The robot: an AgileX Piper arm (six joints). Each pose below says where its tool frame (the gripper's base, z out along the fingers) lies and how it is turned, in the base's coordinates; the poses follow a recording.
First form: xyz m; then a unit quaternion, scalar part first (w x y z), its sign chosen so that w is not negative.
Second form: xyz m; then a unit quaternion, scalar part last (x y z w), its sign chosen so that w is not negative. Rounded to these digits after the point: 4 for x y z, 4 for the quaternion.
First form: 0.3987, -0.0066, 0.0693, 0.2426, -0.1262, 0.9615, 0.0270
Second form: 0.3987, -0.0066, 0.0693, -0.1262, 0.9615, 0.0270, 0.2426
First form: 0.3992, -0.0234, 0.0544, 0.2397, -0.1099, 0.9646, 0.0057
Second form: 0.3992, -0.0234, 0.0544, -0.1099, 0.9646, 0.0057, 0.2397
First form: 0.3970, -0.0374, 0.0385, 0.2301, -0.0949, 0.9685, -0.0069
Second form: 0.3970, -0.0374, 0.0385, -0.0949, 0.9685, -0.0069, 0.2301
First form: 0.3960, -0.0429, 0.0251, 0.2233, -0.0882, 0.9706, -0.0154
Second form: 0.3960, -0.0429, 0.0251, -0.0882, 0.9706, -0.0154, 0.2233
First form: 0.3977, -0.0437, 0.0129, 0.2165, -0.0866, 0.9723, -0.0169
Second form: 0.3977, -0.0437, 0.0129, -0.0866, 0.9723, -0.0169, 0.2165
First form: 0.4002, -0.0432, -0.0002, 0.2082, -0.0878, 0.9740, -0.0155
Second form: 0.4002, -0.0432, -0.0002, -0.0878, 0.9740, -0.0155, 0.2082
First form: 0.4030, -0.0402, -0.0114, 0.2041, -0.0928, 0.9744, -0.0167
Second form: 0.4030, -0.0402, -0.0114, -0.0928, 0.9744, -0.0167, 0.2041
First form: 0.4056, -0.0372, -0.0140, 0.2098, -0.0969, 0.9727, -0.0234
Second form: 0.4056, -0.0372, -0.0140, -0.0969, 0.9727, -0.0234, 0.2098
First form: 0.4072, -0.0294, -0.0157, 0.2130, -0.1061, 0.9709, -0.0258
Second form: 0.4072, -0.0294, -0.0157, -0.1061, 0.9709, -0.0258, 0.2130
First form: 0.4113, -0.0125, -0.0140, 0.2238, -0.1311, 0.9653, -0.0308
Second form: 0.4113, -0.0125, -0.0140, -0.1311, 0.9653, -0.0308, 0.2238
